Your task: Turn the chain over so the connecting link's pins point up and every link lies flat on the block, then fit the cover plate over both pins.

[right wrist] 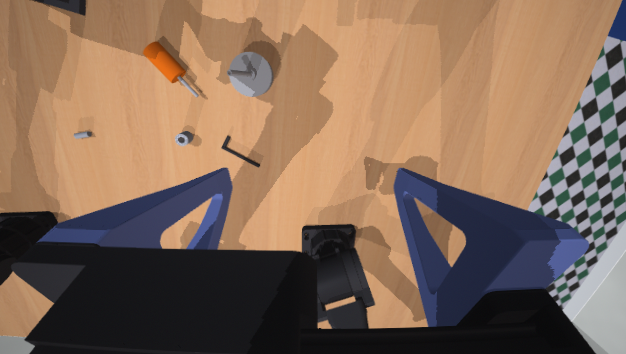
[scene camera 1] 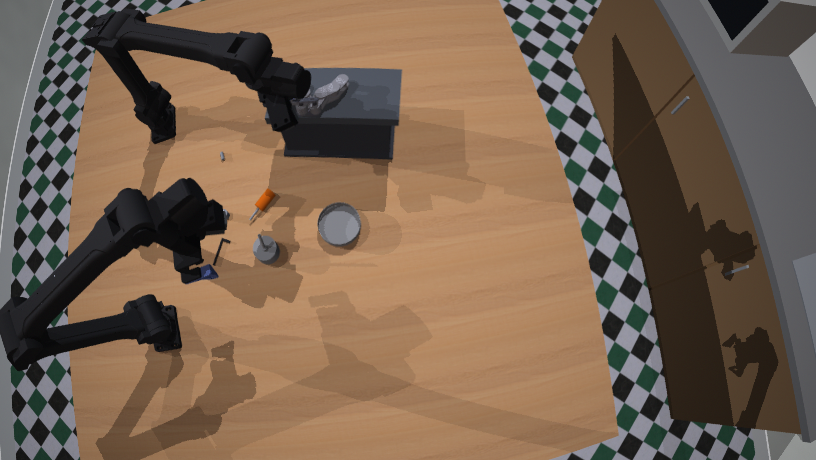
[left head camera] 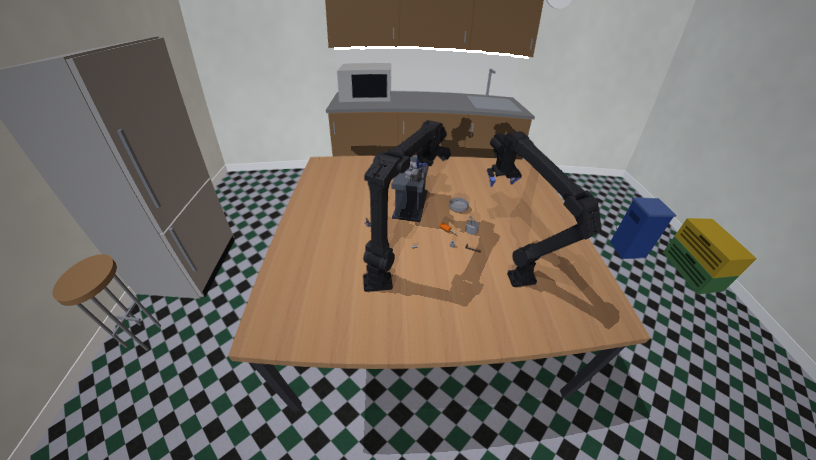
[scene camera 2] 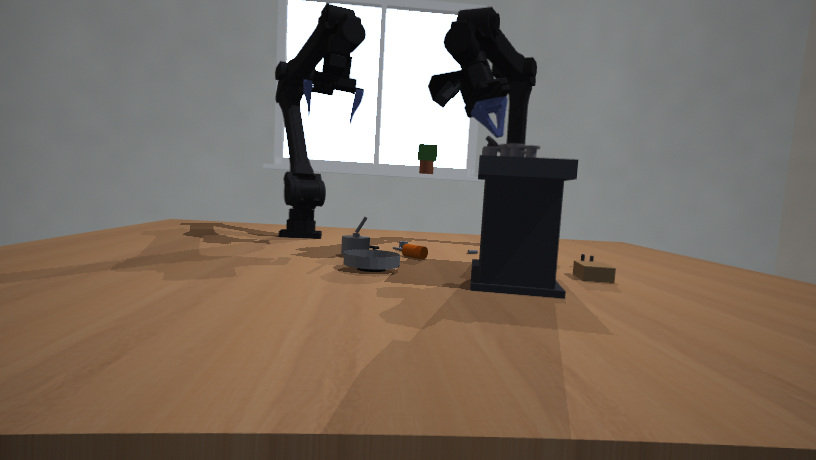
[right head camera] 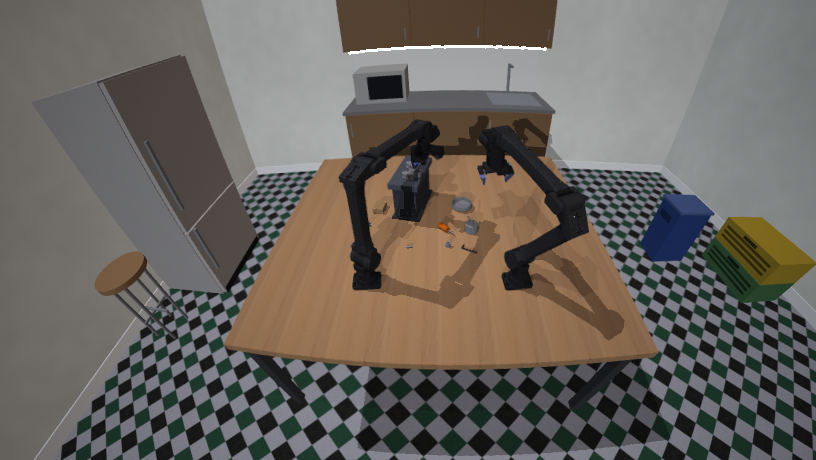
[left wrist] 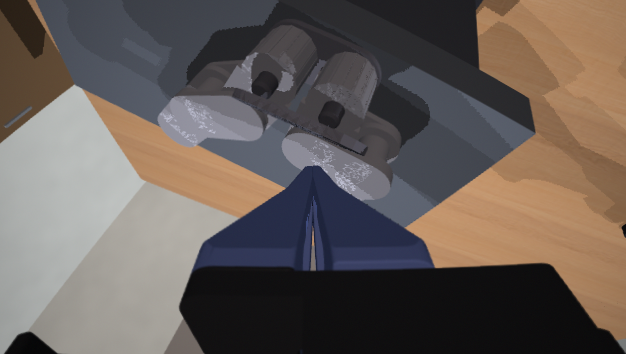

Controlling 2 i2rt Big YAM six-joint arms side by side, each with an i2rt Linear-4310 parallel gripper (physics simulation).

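Places are measured from the left arm's base along level axes (x left, y back, z up), in millimetres.
Where they show: left gripper, fingertip midpoint: (left head camera: pixel 417 167) (scene camera 2: pixel 499 136) (right head camera: pixel 413 167) (left wrist: pixel 312 178); right gripper, fingertip midpoint: (right wrist: pixel 313 177) (scene camera 1: pixel 212 254) (left head camera: pixel 501 185) (scene camera 2: pixel 329 120) (right head camera: pixel 494 182); left arm's base, origin of the base link: (right wrist: pixel 34 229) (scene camera 1: pixel 164 125) (left head camera: pixel 377 282) (right head camera: pixel 367 281); right arm's base, origin of the base link: (right wrist: pixel 327 240) (scene camera 1: pixel 166 328) (left head camera: pixel 521 278) (scene camera 2: pixel 300 236) (right head camera: pixel 516 281).
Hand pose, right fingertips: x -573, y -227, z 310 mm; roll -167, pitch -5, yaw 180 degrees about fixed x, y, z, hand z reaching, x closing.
Things, the pixels of their top centre, and the offset from my right fingertips.
- grey chain, middle of its top: (left wrist: pixel 213 119) (scene camera 2: pixel 511 144) (scene camera 1: pixel 327 89) dx +335, dy -307, dz -56 mm
- dark block, middle of its top: (left wrist: pixel 229 97) (scene camera 2: pixel 519 163) (scene camera 1: pixel 333 91) (right head camera: pixel 411 169) (left head camera: pixel 412 169) dx +349, dy -321, dz -90 mm
- cover plate, middle of its top: (left wrist: pixel 289 139) (scene camera 2: pixel 492 136) (scene camera 1: pixel 304 97) dx +317, dy -252, dz -37 mm
- round tray, middle of its top: (scene camera 2: pixel 372 253) (scene camera 1: pixel 338 222) (right head camera: pixel 461 202) (left head camera: pixel 459 202) dx +86, dy -262, dz -278 mm
- grey pot with a slanted rod, middle of its top: (right wrist: pixel 244 73) (scene camera 2: pixel 357 216) (scene camera 1: pixel 259 242) (right head camera: pixel 472 216) (left head camera: pixel 474 216) dx +71, dy -61, dz -220 mm
- orange-handled tool, middle of its top: (right wrist: pixel 170 72) (scene camera 2: pixel 408 244) (scene camera 1: pixel 259 203) (right head camera: pixel 446 226) dx +195, dy -67, dz -280 mm
- hex key, middle of its top: (right wrist: pixel 243 152) dx +102, dy +72, dz -304 mm
- small nut, middle of its top: (right wrist: pixel 181 140) dx +202, dy +41, dz -286 mm
- small pin, middle of its top: (right wrist: pixel 80 135) dx +386, dy +29, dz -300 mm
- tan box, middle of its top: (scene camera 2: pixel 593 263) (right head camera: pixel 379 204) dx +535, dy -294, dz -280 mm
The grey chain (scene camera 1: pixel 333 85) (scene camera 2: pixel 517 150) (left wrist: pixel 215 119) lies on the dark block (scene camera 1: pixel 378 91) (scene camera 2: pixel 520 228) (left wrist: pixel 460 135). Two dark pins, one (left wrist: pixel 265 84) and another (left wrist: pixel 331 114), point up from the rollers in the left wrist view. The cover plate (left wrist: pixel 300 122) (scene camera 2: pixel 491 140) is tilted and nearly edge-on beside the pins, not over them. My left gripper (left wrist: pixel 312 178) (scene camera 2: pixel 498 135) is shut with nothing between its fingers, its tips close by the plate and above an outer link. My right gripper (right wrist: pixel 313 177) (scene camera 2: pixel 330 118) (left head camera: pixel 504 182) is open and empty, high above the table.
A round tray (scene camera 1: pixel 339 225), a grey pot with a slanted rod (scene camera 1: pixel 265 249), an orange-handled tool (scene camera 1: pixel 265 200), a hex key (right wrist: pixel 241 154), a small nut (right wrist: pixel 183 138) and a small pin (right wrist: pixel 83 134) lie on the table. A tan box (scene camera 2: pixel 594 272) (right head camera: pixel 380 208) stands beside the block.
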